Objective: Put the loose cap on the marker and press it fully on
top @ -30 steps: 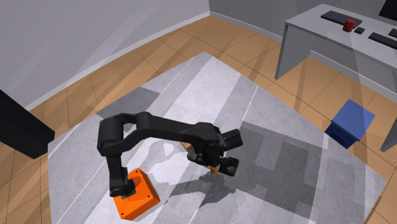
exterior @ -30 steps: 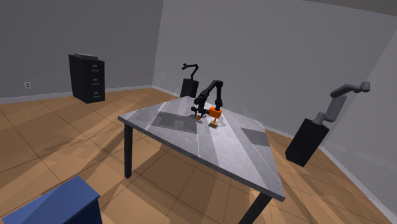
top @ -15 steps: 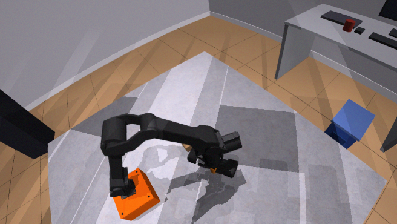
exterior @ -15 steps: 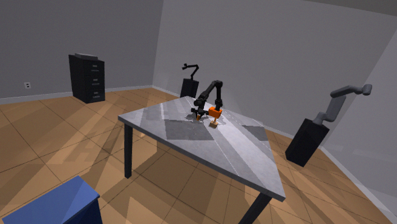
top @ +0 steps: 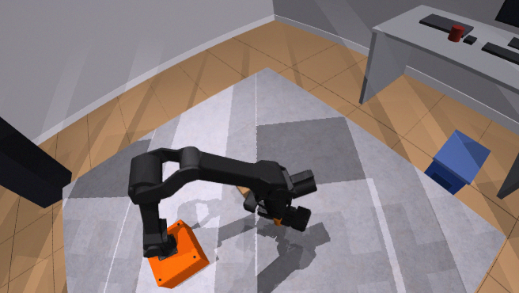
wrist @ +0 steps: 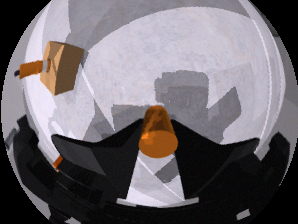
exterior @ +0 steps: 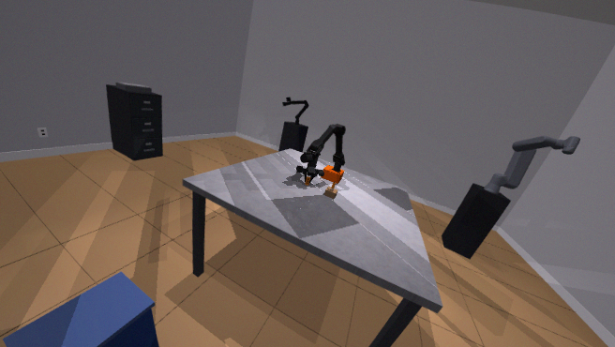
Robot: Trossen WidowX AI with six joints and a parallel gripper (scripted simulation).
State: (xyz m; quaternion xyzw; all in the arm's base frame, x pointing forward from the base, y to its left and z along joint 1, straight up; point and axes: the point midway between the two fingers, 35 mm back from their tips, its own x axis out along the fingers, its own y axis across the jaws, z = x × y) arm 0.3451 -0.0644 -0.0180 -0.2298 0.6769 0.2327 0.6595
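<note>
Right now the holder block is 3 cm behind my gripper tip, 18 cm to the left of it and 1 cm below it. Also, from my gripper tip: orange cap 1 cm above.
</note>
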